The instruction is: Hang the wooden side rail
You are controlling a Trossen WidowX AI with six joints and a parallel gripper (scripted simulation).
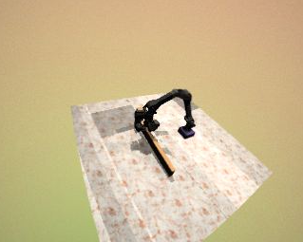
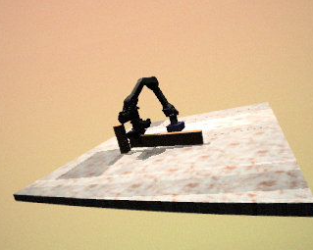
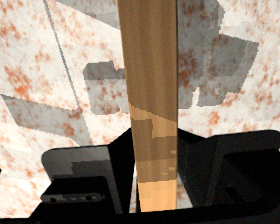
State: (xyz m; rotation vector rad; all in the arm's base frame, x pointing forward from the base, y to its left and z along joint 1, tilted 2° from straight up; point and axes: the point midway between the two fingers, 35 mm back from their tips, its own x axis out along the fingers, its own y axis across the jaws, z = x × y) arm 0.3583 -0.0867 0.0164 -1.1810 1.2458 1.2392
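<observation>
Now: gripper tip 13 cm to the left of the headboard post and 4 cm below it.
</observation>
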